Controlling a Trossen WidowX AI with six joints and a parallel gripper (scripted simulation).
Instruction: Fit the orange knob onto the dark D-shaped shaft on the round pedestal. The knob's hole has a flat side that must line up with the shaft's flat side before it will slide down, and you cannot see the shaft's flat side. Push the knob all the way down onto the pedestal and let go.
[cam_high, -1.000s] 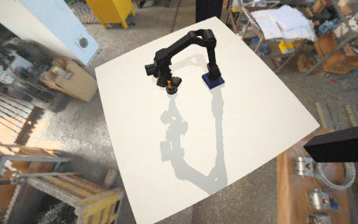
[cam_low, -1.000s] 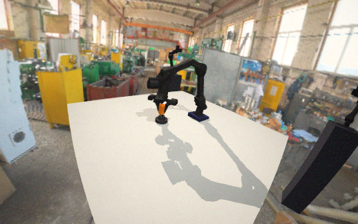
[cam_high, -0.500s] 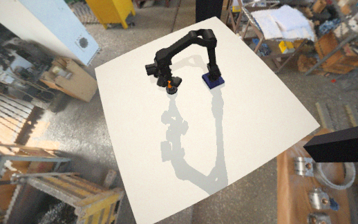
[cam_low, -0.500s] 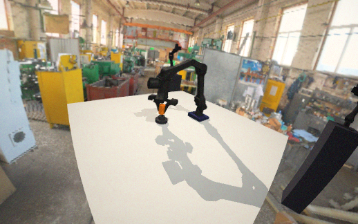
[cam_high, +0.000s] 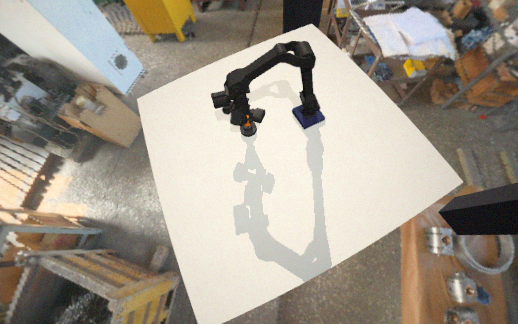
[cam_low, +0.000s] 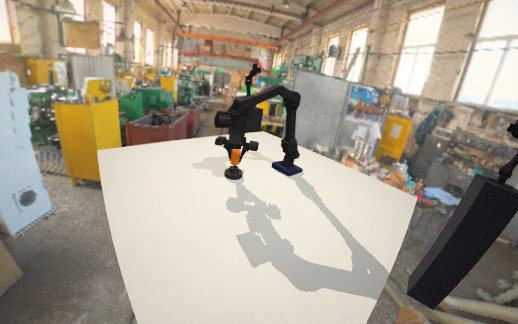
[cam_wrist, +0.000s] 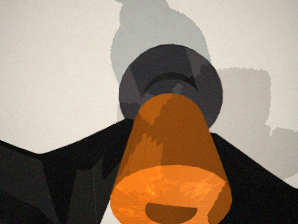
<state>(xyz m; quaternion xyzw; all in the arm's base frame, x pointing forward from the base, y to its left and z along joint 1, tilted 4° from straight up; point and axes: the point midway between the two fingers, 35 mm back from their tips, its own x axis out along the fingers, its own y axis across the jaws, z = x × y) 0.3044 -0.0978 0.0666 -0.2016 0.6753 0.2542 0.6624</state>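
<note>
My gripper tip is 40 mm above the pedestal. Round my gripper tip: orange knob (20 mm above).
</note>
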